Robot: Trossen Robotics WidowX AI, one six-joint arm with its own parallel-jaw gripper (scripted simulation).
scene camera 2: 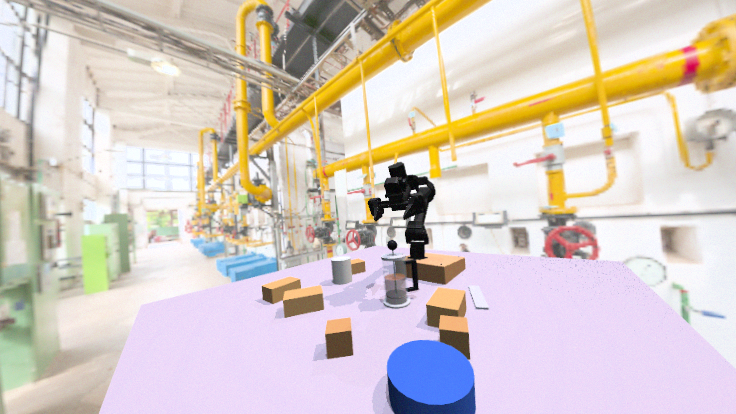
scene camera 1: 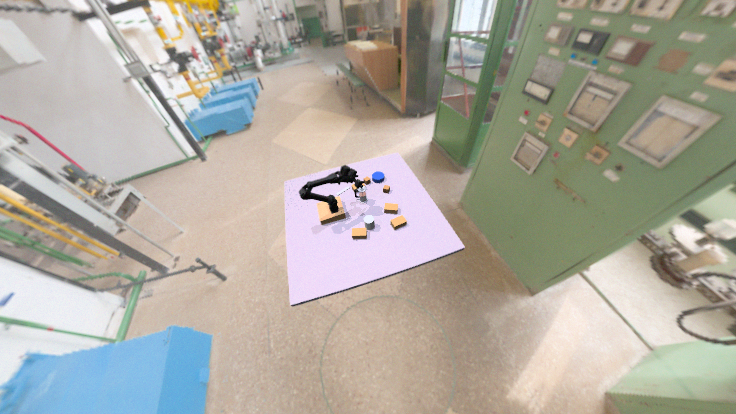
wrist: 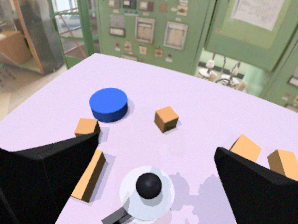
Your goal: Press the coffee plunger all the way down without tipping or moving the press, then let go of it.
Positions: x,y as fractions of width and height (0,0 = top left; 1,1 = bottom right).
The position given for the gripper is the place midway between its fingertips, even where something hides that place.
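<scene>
From scene camera 2 you get the gripper (scene camera 2: 0.53,0.53), and the gripper is open and holds nothing. There's a coffee press (scene camera 2: 0.54,0.64) as well. In the wrist view there's the gripper (wrist: 0.53,0.65) again, along with a blue disc (wrist: 0.37,0.47).
</scene>
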